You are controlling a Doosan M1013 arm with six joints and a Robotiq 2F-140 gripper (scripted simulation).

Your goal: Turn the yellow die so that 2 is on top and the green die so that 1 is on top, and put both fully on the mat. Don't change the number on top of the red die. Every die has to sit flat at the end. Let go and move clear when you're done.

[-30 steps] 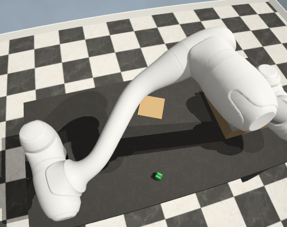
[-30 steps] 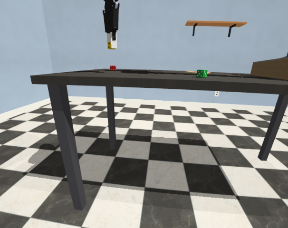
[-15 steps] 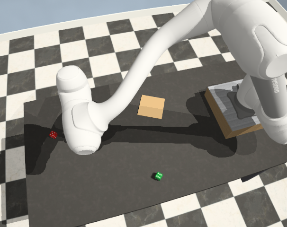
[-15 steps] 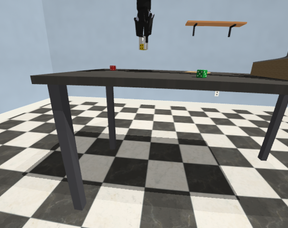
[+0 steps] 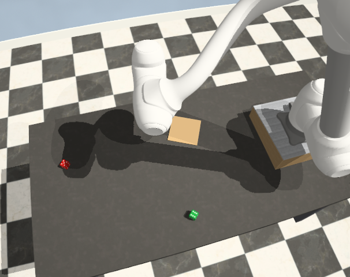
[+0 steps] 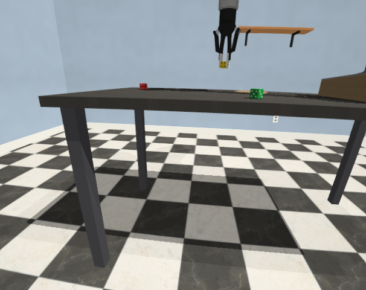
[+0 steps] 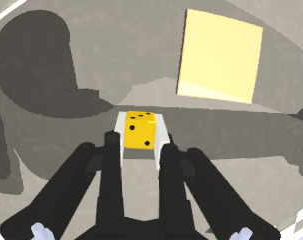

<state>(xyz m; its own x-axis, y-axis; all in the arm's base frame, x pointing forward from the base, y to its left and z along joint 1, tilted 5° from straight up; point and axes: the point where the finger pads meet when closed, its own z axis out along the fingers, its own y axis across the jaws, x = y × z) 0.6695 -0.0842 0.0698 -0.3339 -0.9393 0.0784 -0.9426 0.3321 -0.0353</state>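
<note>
Right now the tan mat is 150 mm behind my hand, 30 mm to the right of it and 150 mm below it. The rest, counted from my hand: yellow die: 20 mm below; then red die: 410 mm ahead, 70 mm to the left, 130 mm below; then green die: 110 mm behind, 380 mm to the left, 130 mm below.
</note>
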